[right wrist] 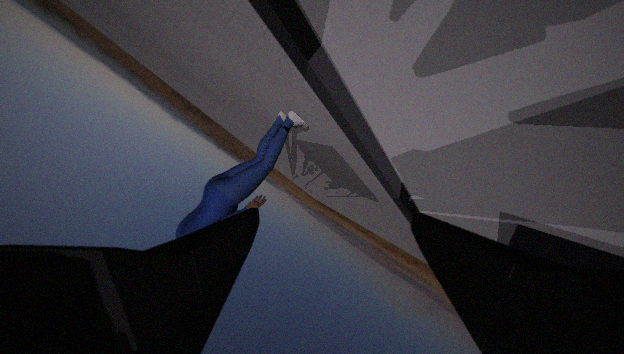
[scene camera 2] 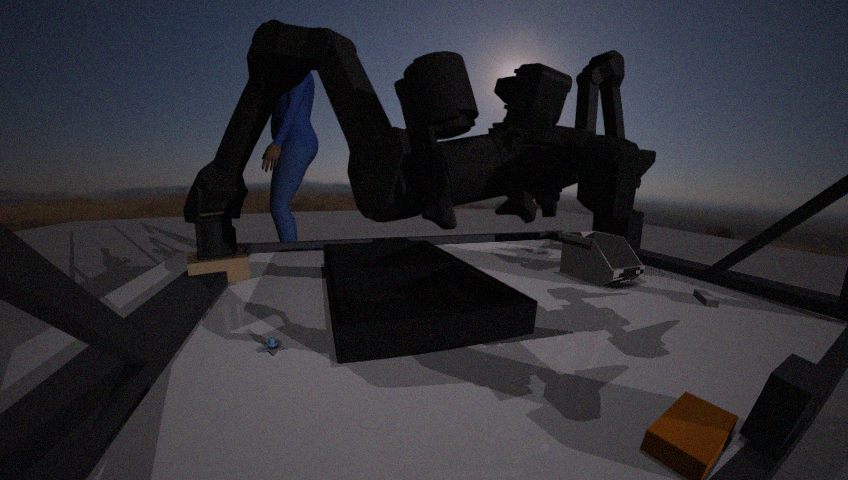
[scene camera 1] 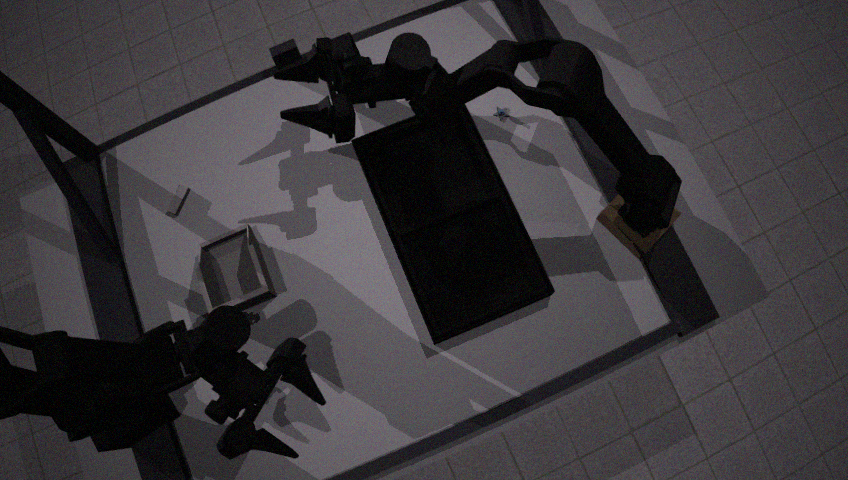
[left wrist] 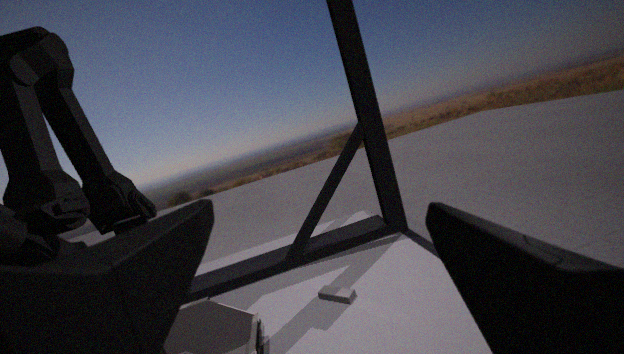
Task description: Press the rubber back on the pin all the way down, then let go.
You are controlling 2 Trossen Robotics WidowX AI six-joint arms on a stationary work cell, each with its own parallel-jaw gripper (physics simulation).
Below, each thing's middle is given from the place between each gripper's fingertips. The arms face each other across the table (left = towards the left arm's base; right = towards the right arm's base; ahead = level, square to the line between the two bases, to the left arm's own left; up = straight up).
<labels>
Right now my left hand is 170 mm short of the grey box [scene camera 1: 231,271], 180 mm to the left of it and 180 mm above it. Also, from my left hand: black slab [scene camera 1: 468,258]: 210 mm ahead, 190 mm to the left, 190 mm below.
Now: right hand 29 cm past the grey box, 6 cm to the left of it and 8 cm above it. Also, from my right hand: black slab: 25 cm behind, 31 cm to the left, 10 cm below.
</labels>
